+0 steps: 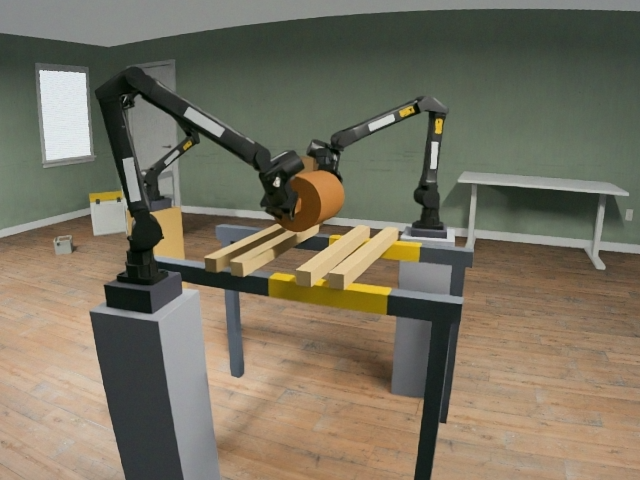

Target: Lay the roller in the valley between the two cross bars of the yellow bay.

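The orange roller [323, 198] appears raised above the far part of the left pair of wooden bars. The yellow bay's two pale cross bars [336, 254] [366, 257] lie side by side on the yellow rail sections [330, 293] [405, 251], right of the roller. The front-left arm's gripper [290, 207] is at the roller's near end face; its finger state is unclear. The back-right arm's gripper [334, 169] is at the roller's far end, its fingers mostly hidden. A third arm [168, 157] shows at the back left, its gripper not visible. A fourth arm does not show.
Another pair of wooden bars [240, 249] [271, 253] lies left of the yellow bay on the grey frame [209, 275]. Pedestals [186, 361] [413, 320] stand at front left and back right. A brown box [308, 164] is behind the roller. A white table [542, 183] stands at right.
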